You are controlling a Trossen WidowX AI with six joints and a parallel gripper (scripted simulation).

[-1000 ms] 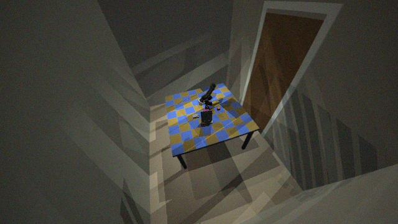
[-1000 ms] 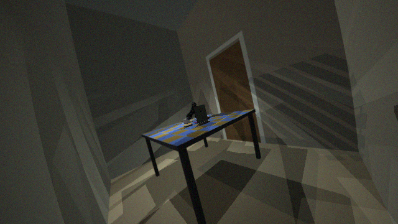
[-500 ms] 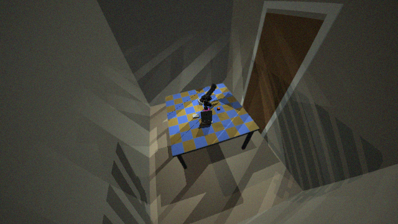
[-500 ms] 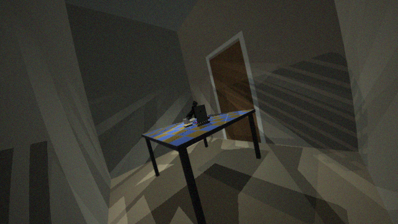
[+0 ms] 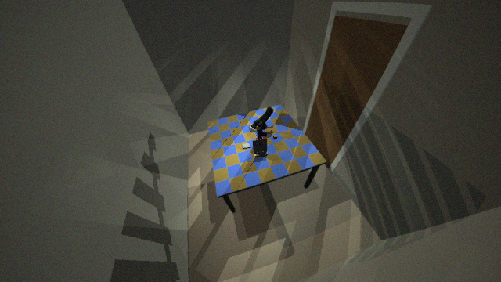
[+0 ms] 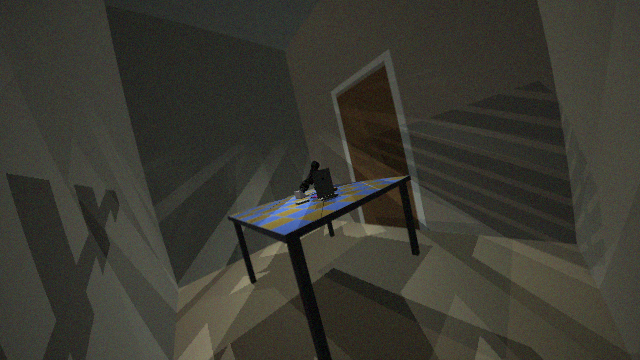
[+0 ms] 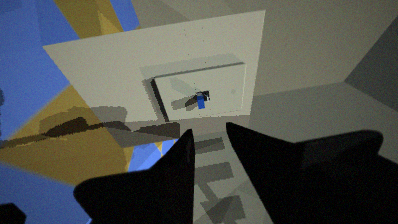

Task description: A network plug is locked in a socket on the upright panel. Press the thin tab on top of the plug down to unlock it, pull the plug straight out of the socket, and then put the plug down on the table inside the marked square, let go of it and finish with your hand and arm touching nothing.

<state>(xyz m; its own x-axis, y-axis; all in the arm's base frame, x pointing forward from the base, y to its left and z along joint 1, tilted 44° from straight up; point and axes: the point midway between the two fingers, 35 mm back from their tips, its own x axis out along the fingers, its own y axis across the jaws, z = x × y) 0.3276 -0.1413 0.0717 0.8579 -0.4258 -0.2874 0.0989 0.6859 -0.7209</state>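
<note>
The blue plug lies 6 cm ahead of my gripper tip and 2 cm to the right of it. The rest, counted from my gripper tip: orange object: 28 cm to the left, 14 cm below, 8 cm behind; upright panel: 8 cm ahead, 5 cm below, 2 cm to the right.
</note>
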